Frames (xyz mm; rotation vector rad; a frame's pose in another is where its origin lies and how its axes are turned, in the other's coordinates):
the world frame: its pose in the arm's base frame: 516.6 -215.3 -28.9 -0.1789 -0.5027 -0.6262
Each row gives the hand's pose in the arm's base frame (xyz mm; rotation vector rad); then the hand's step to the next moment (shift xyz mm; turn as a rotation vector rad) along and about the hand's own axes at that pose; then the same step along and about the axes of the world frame.
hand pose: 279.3 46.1 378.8 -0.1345 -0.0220 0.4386
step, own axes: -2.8 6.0 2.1 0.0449 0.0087 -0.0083
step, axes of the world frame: -5.2 0.4 4.5 0.0078 0.0432 -0.0152
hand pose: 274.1 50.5 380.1 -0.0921 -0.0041 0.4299
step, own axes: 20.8 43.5 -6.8 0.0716 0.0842 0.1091
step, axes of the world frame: -29.3 38.6 4.7 0.0096 0.1079 0.1113
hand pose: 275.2 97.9 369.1 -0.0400 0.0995 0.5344
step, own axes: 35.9 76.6 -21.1 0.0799 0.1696 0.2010
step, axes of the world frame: -62.5 60.3 7.3 -0.0086 0.1565 0.2258
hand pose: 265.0 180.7 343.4 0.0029 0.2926 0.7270
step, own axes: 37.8 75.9 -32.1 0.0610 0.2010 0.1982
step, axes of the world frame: -78.7 44.2 8.1 -0.0356 0.1443 0.2476
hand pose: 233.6 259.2 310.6 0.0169 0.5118 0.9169
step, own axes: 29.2 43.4 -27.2 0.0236 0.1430 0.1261
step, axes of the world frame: -56.3 17.2 2.5 -0.0298 0.0785 0.1728
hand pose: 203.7 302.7 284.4 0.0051 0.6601 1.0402
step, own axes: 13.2 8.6 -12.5 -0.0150 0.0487 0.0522
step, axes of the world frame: -19.0 3.9 -5.3 0.0054 0.0123 0.0717
